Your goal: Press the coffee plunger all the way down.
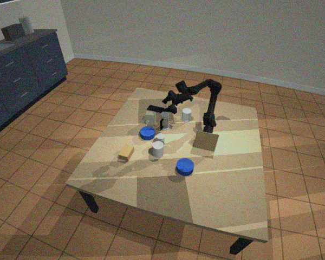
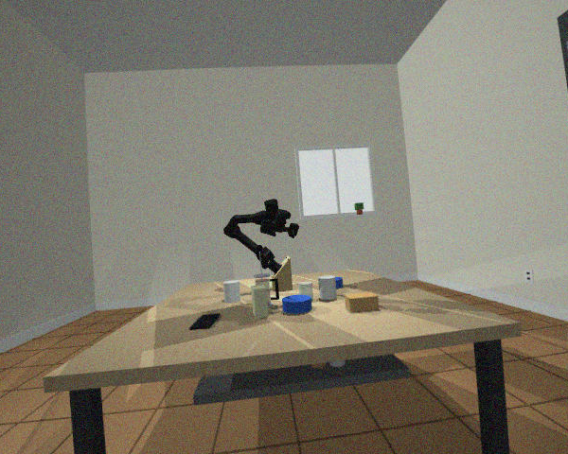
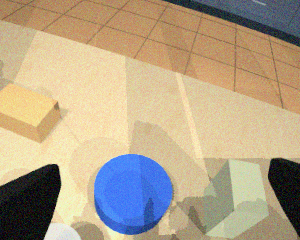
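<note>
Right now my gripper tip is 17 cm above the coffee press, 10 cm to the left of it and 3 cm short of it. Round my gripper tip: black phone: 32 cm to the right, 30 cm below, 21 cm ahead; then block: 29 cm to the left, 28 cm below, 16 cm ahead.
</note>
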